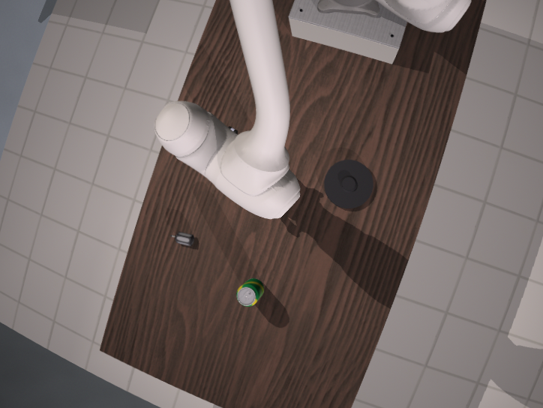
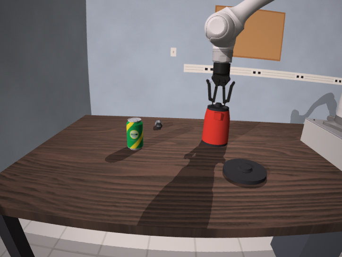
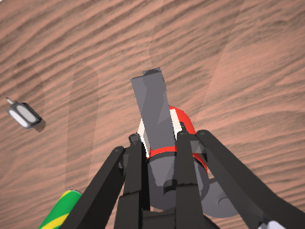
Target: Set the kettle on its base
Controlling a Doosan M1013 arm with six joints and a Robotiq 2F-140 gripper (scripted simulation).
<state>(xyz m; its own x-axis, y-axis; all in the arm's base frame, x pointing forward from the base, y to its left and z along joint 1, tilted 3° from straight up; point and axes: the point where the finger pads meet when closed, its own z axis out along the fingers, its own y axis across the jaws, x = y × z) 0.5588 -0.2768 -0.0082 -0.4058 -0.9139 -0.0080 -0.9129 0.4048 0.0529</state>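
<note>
The red kettle lies 50 mm below my hand, 30 mm to the left of it and 10 mm ahead of it. From my hand the other things lie so: round black base 330 mm to the left, 120 mm below, 20 mm ahead.
</note>
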